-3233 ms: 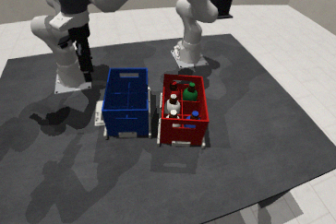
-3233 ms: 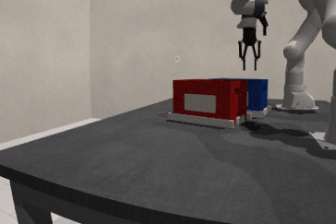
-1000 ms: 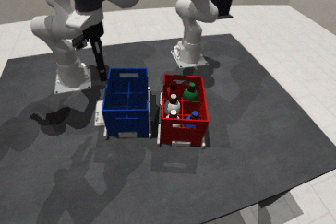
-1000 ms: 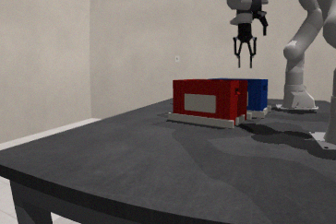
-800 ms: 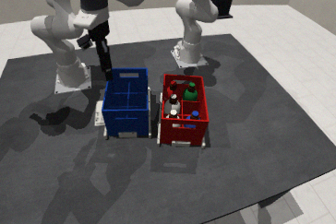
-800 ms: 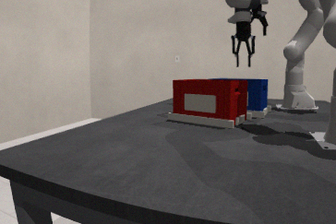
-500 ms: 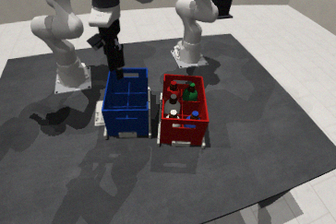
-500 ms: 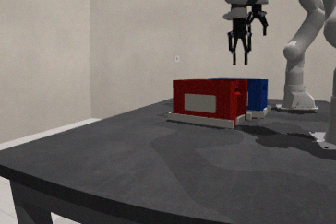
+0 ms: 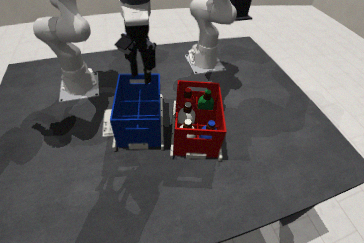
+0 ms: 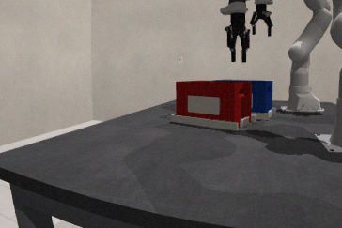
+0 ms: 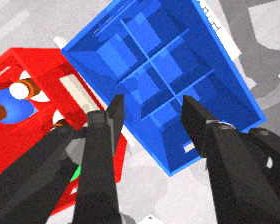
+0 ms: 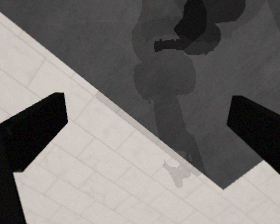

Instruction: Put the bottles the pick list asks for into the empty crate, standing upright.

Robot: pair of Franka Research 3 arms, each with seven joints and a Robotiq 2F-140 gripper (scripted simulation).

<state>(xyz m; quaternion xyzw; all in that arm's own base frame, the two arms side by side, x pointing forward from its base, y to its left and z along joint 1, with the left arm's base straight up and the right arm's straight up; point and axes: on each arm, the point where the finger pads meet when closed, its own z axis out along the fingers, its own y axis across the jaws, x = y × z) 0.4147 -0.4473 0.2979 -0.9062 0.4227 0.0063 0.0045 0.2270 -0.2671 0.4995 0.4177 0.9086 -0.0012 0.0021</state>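
Now: the blue bottle 20 cm ahead of my left hand, 21 cm to the left of it and 21 cm below it. The rest, counted from my left hand: red bottle (20 cm to the left, 21 cm below); red crate (10 cm ahead, 20 cm to the left, 21 cm below); blue crate (2 cm behind, 2 cm to the right, 21 cm below).
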